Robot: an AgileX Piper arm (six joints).
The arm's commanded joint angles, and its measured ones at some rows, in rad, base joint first. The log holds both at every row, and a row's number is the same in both.
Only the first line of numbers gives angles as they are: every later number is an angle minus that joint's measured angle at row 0.
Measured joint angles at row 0: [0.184 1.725 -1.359 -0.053 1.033 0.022]
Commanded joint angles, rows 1 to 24: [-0.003 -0.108 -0.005 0.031 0.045 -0.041]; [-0.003 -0.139 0.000 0.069 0.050 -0.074]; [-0.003 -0.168 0.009 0.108 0.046 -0.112]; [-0.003 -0.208 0.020 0.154 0.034 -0.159]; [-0.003 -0.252 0.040 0.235 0.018 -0.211]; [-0.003 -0.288 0.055 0.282 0.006 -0.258]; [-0.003 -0.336 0.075 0.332 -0.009 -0.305]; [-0.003 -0.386 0.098 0.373 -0.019 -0.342]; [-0.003 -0.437 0.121 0.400 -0.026 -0.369]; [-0.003 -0.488 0.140 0.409 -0.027 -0.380]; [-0.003 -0.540 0.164 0.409 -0.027 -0.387]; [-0.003 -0.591 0.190 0.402 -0.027 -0.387]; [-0.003 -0.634 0.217 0.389 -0.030 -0.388]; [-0.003 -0.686 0.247 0.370 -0.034 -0.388]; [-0.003 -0.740 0.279 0.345 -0.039 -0.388]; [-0.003 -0.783 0.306 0.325 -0.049 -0.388]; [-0.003 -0.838 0.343 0.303 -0.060 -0.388]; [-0.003 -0.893 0.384 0.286 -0.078 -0.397]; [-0.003 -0.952 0.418 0.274 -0.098 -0.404]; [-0.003 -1.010 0.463 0.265 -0.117 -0.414]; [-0.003 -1.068 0.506 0.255 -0.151 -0.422]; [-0.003 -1.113 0.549 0.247 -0.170 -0.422]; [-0.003 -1.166 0.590 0.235 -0.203 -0.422]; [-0.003 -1.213 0.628 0.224 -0.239 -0.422]
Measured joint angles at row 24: [0.000 -1.043 0.491 0.271 -0.124 -0.405]
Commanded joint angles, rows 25 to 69: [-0.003 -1.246 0.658 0.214 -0.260 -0.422]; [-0.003 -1.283 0.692 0.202 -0.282 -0.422]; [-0.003 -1.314 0.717 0.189 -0.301 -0.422]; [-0.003 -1.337 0.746 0.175 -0.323 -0.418]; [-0.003 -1.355 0.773 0.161 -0.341 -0.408]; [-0.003 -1.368 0.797 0.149 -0.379 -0.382]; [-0.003 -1.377 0.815 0.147 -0.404 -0.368]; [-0.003 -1.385 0.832 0.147 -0.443 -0.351]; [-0.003 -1.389 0.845 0.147 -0.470 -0.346]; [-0.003 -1.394 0.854 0.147 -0.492 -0.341]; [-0.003 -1.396 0.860 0.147 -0.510 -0.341]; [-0.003 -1.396 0.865 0.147 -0.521 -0.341]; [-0.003 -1.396 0.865 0.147 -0.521 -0.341]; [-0.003 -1.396 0.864 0.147 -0.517 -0.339]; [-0.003 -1.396 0.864 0.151 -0.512 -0.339]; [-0.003 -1.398 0.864 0.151 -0.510 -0.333]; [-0.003 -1.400 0.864 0.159 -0.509 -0.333]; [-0.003 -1.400 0.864 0.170 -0.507 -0.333]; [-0.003 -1.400 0.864 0.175 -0.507 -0.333]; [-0.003 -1.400 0.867 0.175 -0.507 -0.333]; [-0.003 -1.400 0.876 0.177 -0.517 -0.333]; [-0.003 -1.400 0.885 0.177 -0.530 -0.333]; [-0.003 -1.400 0.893 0.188 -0.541 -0.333]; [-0.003 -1.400 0.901 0.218 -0.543 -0.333]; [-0.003 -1.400 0.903 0.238 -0.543 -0.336]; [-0.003 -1.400 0.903 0.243 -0.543 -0.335]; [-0.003 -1.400 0.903 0.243 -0.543 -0.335]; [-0.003 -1.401 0.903 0.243 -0.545 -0.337]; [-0.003 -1.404 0.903 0.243 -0.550 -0.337]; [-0.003 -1.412 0.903 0.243 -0.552 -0.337]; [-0.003 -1.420 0.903 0.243 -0.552 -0.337]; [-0.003 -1.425 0.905 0.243 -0.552 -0.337]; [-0.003 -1.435 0.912 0.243 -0.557 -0.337]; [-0.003 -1.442 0.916 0.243 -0.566 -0.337]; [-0.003 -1.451 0.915 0.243 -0.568 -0.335]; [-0.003 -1.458 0.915 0.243 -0.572 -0.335]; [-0.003 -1.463 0.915 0.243 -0.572 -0.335]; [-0.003 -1.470 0.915 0.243 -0.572 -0.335]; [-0.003 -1.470 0.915 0.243 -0.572 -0.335]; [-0.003 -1.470 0.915 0.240 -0.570 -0.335]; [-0.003 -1.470 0.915 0.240 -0.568 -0.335]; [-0.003 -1.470 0.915 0.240 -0.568 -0.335]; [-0.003 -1.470 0.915 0.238 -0.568 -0.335]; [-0.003 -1.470 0.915 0.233 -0.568 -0.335]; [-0.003 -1.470 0.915 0.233 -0.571 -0.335]
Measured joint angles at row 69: [0.000 -1.464 0.911 0.241 -0.554 -0.338]
